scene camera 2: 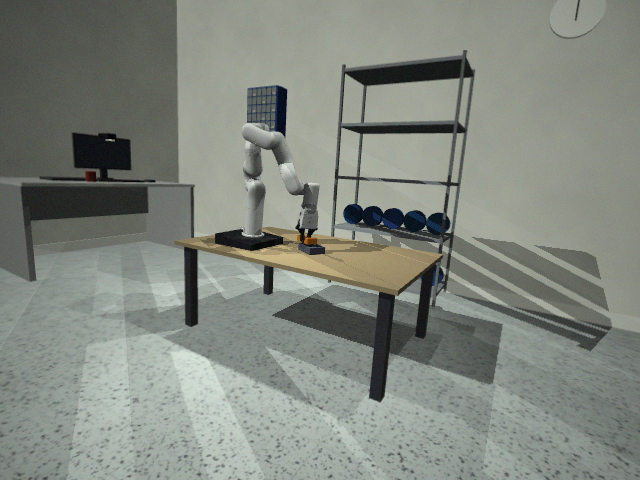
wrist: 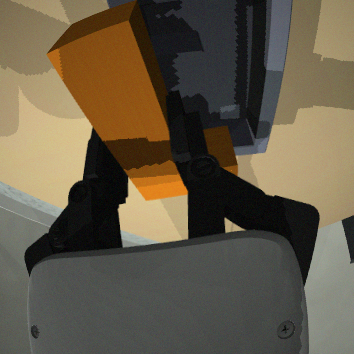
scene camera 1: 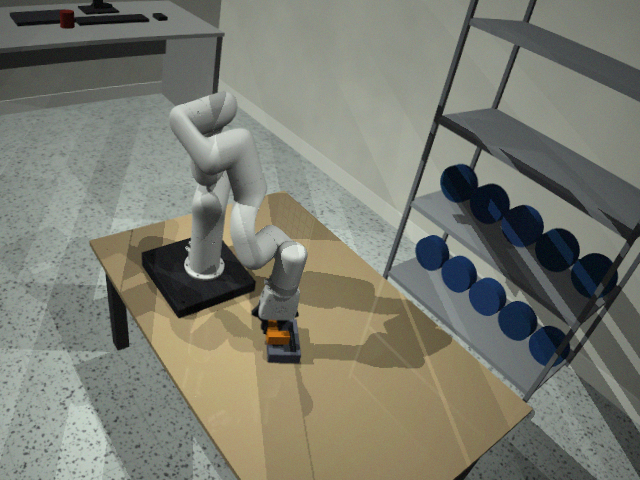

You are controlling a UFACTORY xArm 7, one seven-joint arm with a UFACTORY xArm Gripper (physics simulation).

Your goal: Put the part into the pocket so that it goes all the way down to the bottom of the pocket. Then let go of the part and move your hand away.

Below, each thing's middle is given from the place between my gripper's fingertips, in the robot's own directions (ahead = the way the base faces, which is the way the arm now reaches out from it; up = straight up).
Labels:
The grey pocket block point(scene camera 1: 289, 353) lies 4 cm below my hand, 3 cm to the left of it and 3 cm ahead of it. Round my hand: orange L-shaped block point(wrist: 107, 62): 1 cm above.

